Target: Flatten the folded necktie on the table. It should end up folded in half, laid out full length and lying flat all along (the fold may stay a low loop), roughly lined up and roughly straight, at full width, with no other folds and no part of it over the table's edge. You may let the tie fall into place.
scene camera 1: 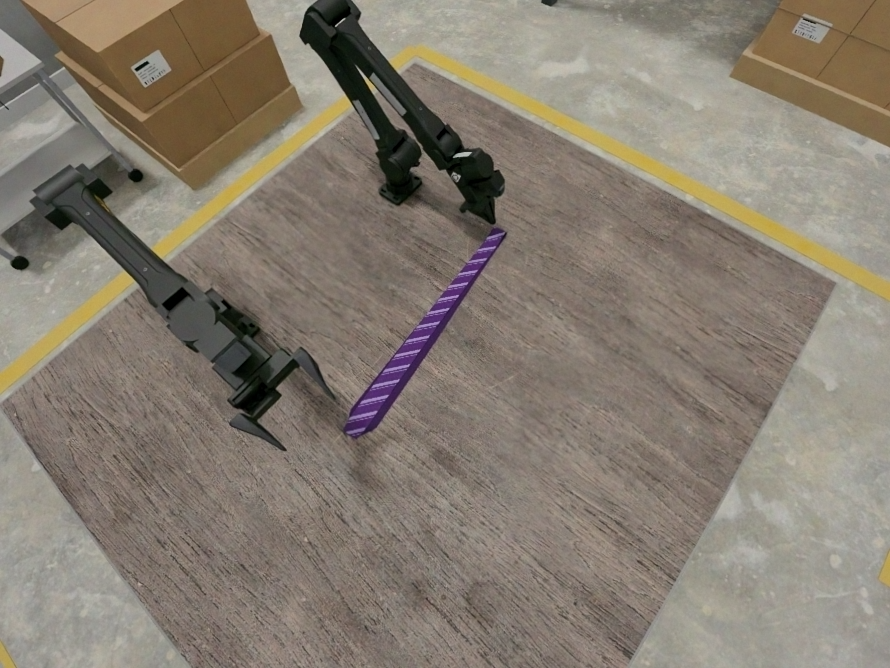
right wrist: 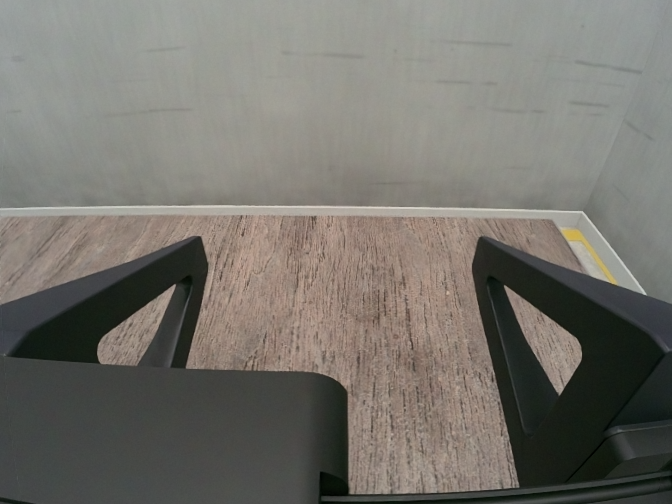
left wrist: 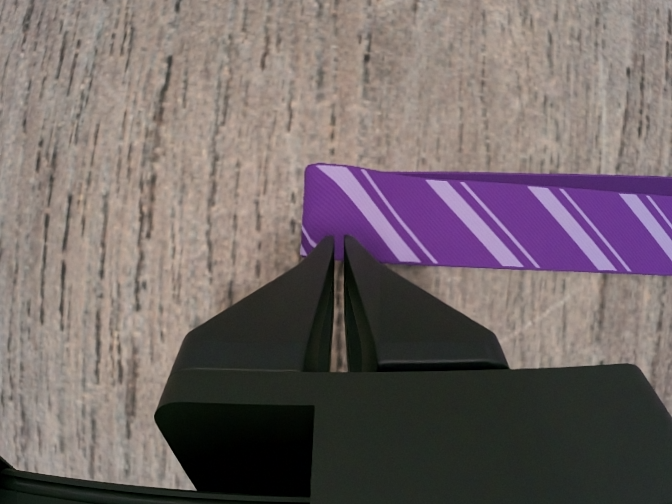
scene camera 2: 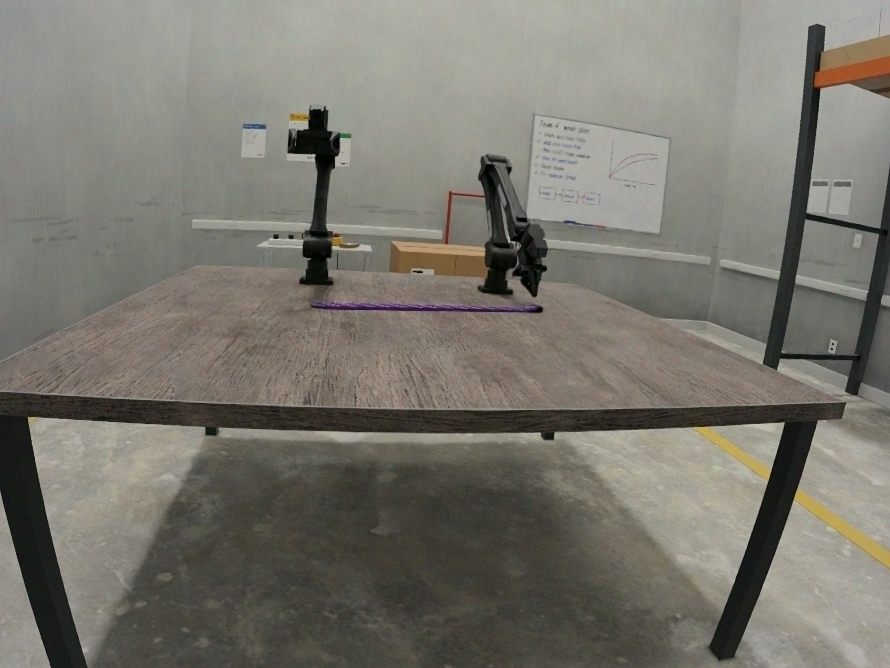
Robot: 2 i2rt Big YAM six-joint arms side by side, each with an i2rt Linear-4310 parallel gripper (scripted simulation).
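My right gripper is visible in the right wrist view and also in scene camera 2. My left gripper is visible too, as is a purple striped necktie.
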